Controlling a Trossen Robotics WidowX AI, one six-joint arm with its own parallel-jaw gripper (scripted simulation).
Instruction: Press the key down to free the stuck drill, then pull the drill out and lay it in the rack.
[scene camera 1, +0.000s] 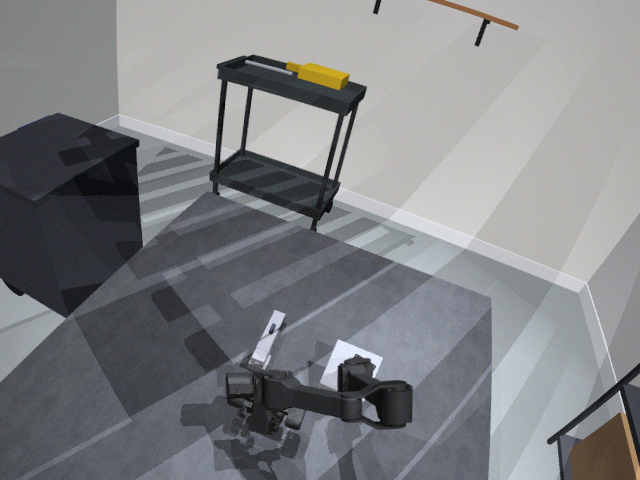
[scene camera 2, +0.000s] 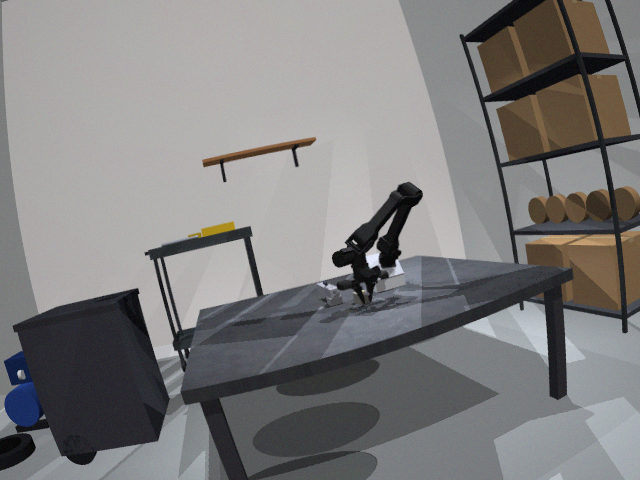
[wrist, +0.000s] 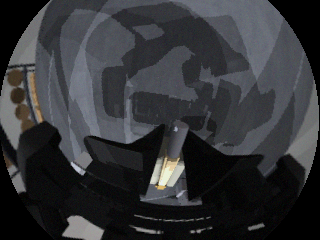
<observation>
In view: the gripper (scene camera 1: 263, 420), a drill (wrist: 179, 130) and a pale fixture block (scene camera 1: 260, 359).
The gripper shows as well in scene camera 2 (scene camera 2: 367, 302) and in the wrist view (wrist: 173, 128).
</observation>
